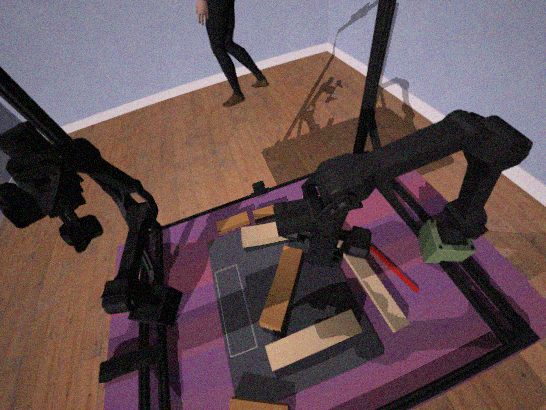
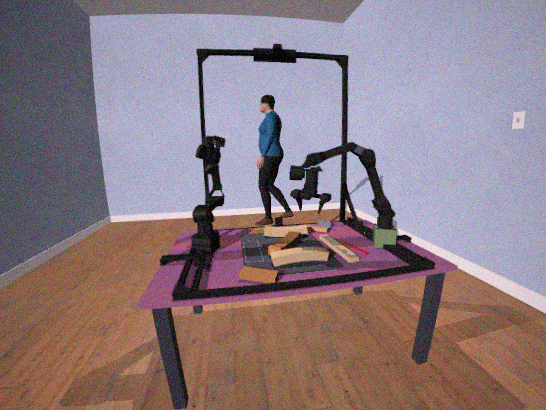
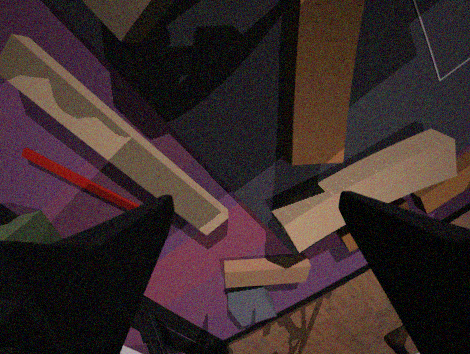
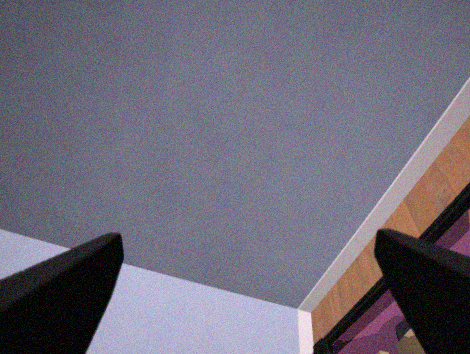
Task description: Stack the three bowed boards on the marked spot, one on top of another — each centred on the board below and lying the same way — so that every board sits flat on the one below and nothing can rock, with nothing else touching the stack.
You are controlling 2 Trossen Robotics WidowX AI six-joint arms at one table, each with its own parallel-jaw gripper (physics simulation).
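Frame: origin at the left arm's base, x ahead, y left, z up, level; millimetres.
Where they show: left gripper, fingertip midpoint: point(image 2: 309, 212) point(image 3: 256, 201); right gripper, fingertip midpoint: point(image 1: 66, 233) point(image 2: 220, 155) point(image 4: 249, 243); left arm's base, link origin: point(image 1: 451, 234) point(image 2: 384, 226); right arm's base, link origin: point(image 1: 148, 302) point(image 2: 205, 233).
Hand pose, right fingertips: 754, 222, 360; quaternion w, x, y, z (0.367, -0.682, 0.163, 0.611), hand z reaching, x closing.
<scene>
Things, the pixels of their top centre, and the offset from my right fingertips, as dx, dy, dz. "*": a spot on its surface instead.
- marked spot, surface spot: point(image 3: 426, 40) * -142, -81, -446
- orange-brown bowed board, top centre: point(image 3: 332, 52) point(image 1: 282, 282) point(image 2: 285, 238) -284, -71, -397
- red stick, top centre: point(image 3: 86, 185) point(image 1: 392, 267) -608, -151, -446
- brown block, top centre: point(image 2: 258, 271) -252, +235, -421
- small pale block, top centre: point(image 3: 267, 278) point(image 2: 316, 226) -395, -386, -424
- blue-grey block, top centre: point(image 3: 253, 312) point(image 2: 324, 221) -437, -462, -416
The marked spot point(image 1: 247, 305) point(image 3: 426, 40) is a white outline on the dark mat, with no board in it. A pale bowed board point(image 1: 300, 347) point(image 2: 300, 257) lies at the mat's front. An orange-brown bowed board point(image 1: 287, 272) point(image 3: 322, 85) lies mid-mat, right of the outline. Another pale bowed board point(image 1: 260, 236) point(image 2: 285, 231) point(image 3: 390, 172) lies at the back, and a long pale board point(image 1: 372, 285) point(image 2: 340, 248) point(image 3: 155, 175) on the right. My left gripper point(image 2: 310, 210) point(image 3: 256, 201) is open and empty above the table's back. My right gripper point(image 4: 249, 243) is open and empty, raised high at the left.
A red stick point(image 1: 395, 270) point(image 3: 80, 180) lies right of the long board. A green block point(image 1: 430, 245) point(image 2: 385, 237) is by the left arm's base. A brown block point(image 1: 257, 404) point(image 2: 258, 274) lies in front. A small pale block point(image 3: 265, 275) and a blue-grey block point(image 3: 250, 306) lie at the back.
</scene>
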